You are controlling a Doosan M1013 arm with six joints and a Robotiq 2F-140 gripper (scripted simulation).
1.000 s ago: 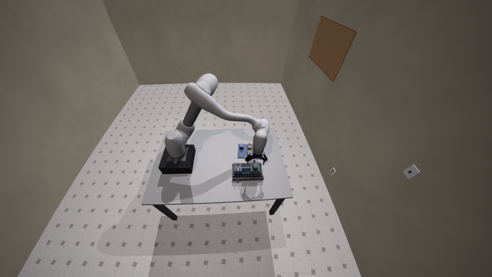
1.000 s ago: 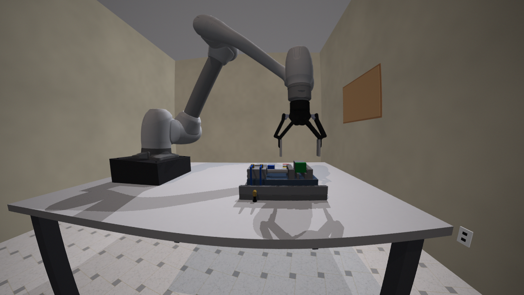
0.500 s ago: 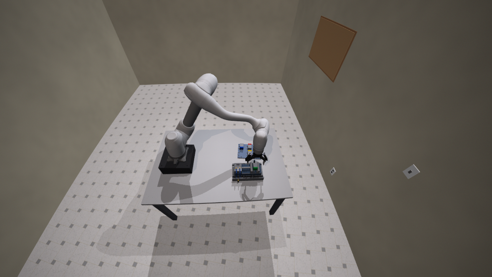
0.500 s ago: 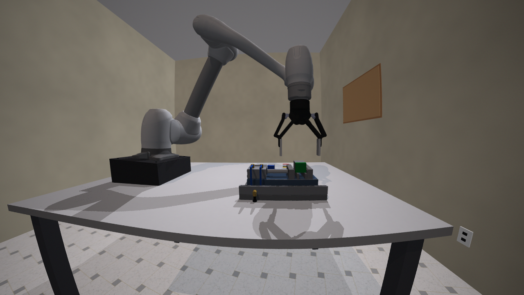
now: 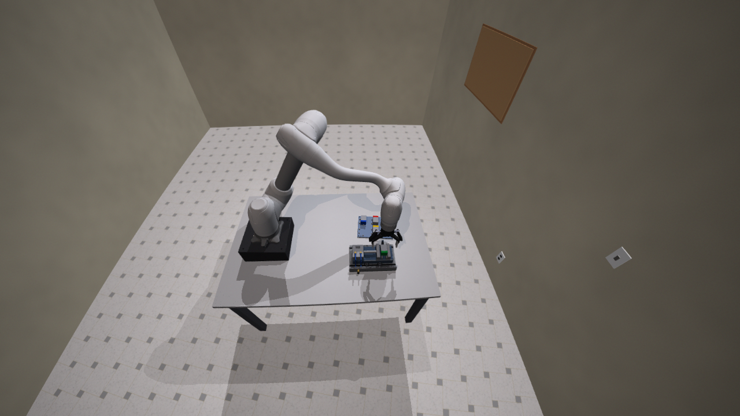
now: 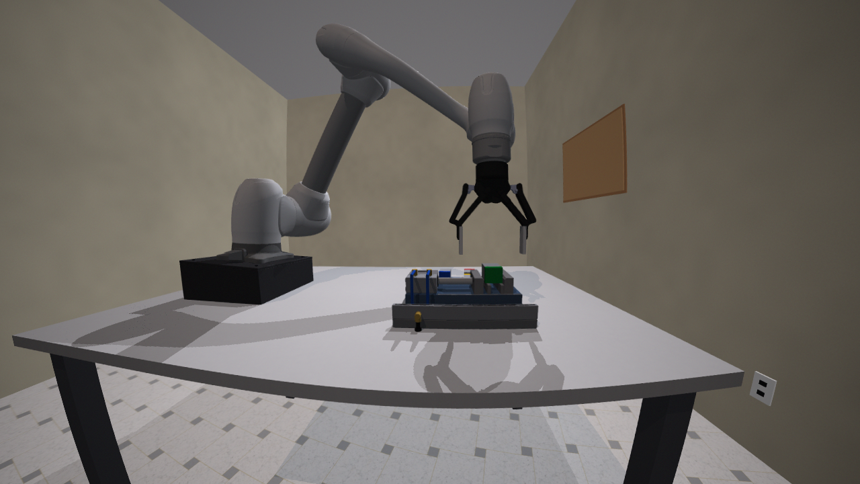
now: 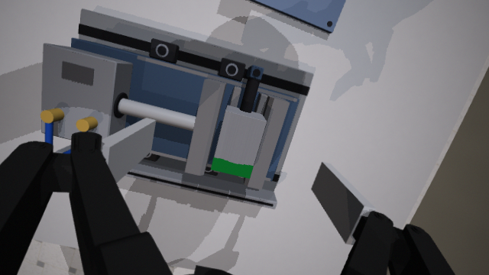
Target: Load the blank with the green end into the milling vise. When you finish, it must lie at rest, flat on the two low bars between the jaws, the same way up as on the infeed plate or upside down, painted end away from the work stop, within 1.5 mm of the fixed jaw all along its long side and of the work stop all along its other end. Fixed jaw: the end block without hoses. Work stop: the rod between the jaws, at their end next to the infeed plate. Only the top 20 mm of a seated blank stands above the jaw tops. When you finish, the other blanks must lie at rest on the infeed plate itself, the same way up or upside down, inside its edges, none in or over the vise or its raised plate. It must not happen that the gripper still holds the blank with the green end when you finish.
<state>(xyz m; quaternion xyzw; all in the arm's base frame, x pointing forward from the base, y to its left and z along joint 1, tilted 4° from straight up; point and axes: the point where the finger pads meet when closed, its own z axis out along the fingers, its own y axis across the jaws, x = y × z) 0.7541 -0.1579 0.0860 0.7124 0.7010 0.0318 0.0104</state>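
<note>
Right now my hand is 5 cm above the green-ended blank. Round my hand: moving jaw (8 cm below, 4 cm behind); then fixed jaw (8 cm below, 3 cm ahead); then black work stop rod (6 cm below, 5 cm to the left).
</note>
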